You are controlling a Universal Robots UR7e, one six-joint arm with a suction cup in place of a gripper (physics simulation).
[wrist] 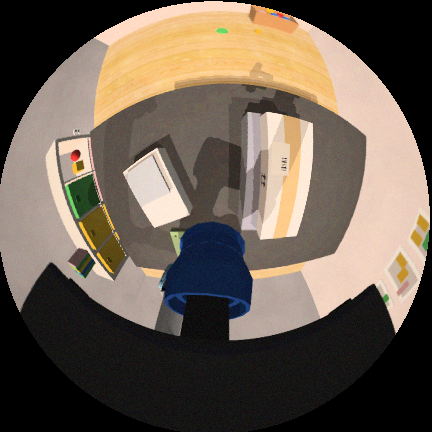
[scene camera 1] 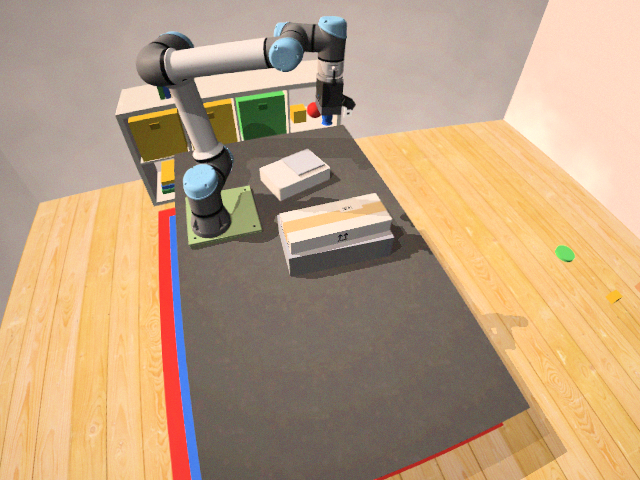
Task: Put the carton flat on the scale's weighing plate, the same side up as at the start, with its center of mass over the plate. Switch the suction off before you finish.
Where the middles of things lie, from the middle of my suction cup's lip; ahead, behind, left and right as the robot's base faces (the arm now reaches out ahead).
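My suction cup is 270 mm above the white carton (scene camera 1: 305, 229), 10 mm past it and 190 mm to the left of it. Going by their middles, the white carton is the nearest to my suction cup of the things named here. The white scale (scene camera 1: 298, 172) is 360 mm below my suction cup, 80 mm behind it and 210 mm to the left of it, and the grey block (wrist: 249, 183) is 350 mm below my suction cup, 10 mm behind it and 180 mm to the right of it.
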